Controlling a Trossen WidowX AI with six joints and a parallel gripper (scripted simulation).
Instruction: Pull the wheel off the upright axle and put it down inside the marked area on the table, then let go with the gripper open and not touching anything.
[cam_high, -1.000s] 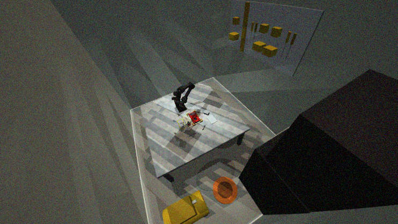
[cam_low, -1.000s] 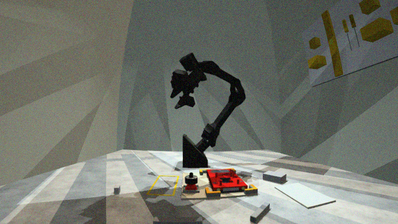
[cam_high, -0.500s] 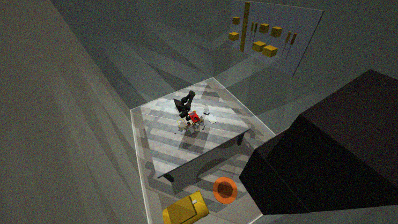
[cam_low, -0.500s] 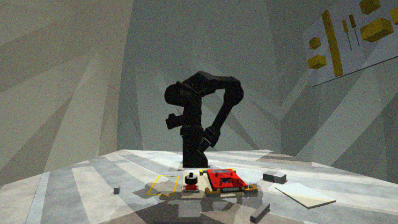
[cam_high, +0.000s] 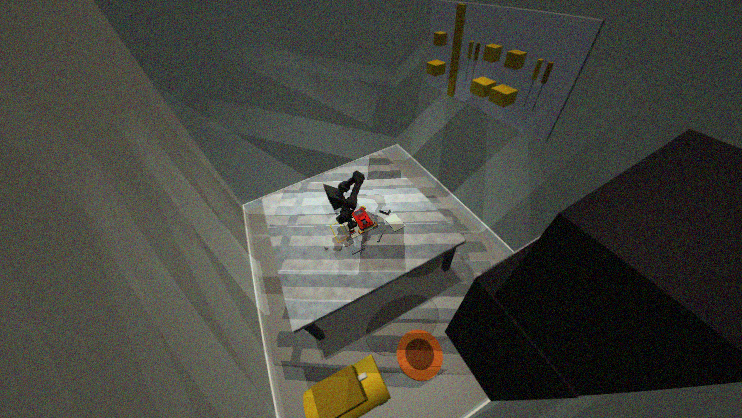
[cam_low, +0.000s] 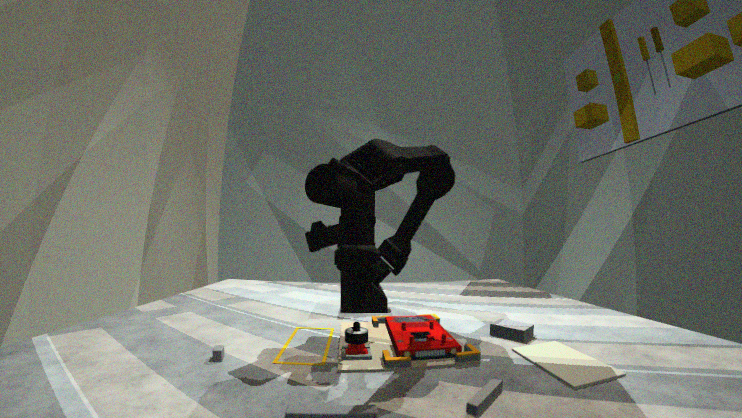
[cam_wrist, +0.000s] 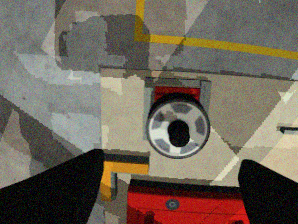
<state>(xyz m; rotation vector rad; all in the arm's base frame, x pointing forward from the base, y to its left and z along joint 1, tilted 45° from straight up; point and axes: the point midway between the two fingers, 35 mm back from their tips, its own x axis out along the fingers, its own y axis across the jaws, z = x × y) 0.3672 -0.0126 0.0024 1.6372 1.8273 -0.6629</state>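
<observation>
Now: gripper tip 50 mm above the wheel. Round my gripper tip: small grey cube: 50 mm ahead, 220 mm to the right, 80 mm below; grey block: 90 mm behind, 310 mm to the left, 80 mm below; upright axle: 60 mm below.
</observation>
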